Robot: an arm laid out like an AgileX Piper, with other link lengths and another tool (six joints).
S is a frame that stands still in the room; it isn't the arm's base.
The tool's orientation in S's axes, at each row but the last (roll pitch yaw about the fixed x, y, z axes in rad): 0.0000, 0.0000, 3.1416; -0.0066, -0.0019, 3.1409; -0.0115, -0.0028, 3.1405; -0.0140, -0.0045, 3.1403; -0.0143, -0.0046, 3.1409; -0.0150, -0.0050, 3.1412; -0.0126, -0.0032, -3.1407; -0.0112, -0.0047, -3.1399; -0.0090, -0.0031, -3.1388; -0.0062, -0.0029, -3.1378; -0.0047, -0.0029, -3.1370; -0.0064, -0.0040, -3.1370
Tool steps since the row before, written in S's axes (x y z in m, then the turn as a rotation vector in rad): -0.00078, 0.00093, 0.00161, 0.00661, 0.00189, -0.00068; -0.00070, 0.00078, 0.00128, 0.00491, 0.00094, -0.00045; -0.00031, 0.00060, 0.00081, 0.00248, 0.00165, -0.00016; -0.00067, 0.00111, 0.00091, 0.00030, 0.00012, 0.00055; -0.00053, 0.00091, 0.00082, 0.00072, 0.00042, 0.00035; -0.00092, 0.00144, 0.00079, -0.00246, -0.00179, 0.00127; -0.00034, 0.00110, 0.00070, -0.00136, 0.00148, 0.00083; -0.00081, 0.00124, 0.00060, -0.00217, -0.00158, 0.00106; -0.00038, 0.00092, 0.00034, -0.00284, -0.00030, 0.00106; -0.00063, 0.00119, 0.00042, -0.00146, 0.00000, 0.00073; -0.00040, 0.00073, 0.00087, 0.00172, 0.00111, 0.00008; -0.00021, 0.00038, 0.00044, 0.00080, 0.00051, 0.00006
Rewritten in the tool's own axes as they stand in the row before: 0.00078, -0.00093, 0.00161, -0.00661, -0.00189, -0.00068; 0.00070, -0.00079, 0.00127, -0.00491, -0.00094, -0.00045; 0.00031, -0.00061, 0.00080, -0.00248, -0.00165, -0.00017; 0.00068, -0.00112, 0.00089, -0.00030, -0.00013, 0.00055; 0.00053, -0.00092, 0.00080, -0.00072, -0.00043, 0.00035; 0.00092, -0.00145, 0.00076, 0.00247, 0.00177, 0.00128; 0.00034, -0.00111, 0.00068, 0.00136, -0.00149, 0.00081; 0.00081, -0.00125, 0.00058, 0.00218, 0.00156, 0.00107; 0.00038, -0.00092, 0.00033, 0.00284, 0.00028, 0.00105; 0.00063, -0.00119, 0.00041, 0.00146, -0.00001, 0.00073; 0.00040, -0.00074, 0.00087, -0.00172, -0.00110, 0.00008; 0.00021, -0.00038, 0.00044, -0.00080, -0.00051, 0.00006
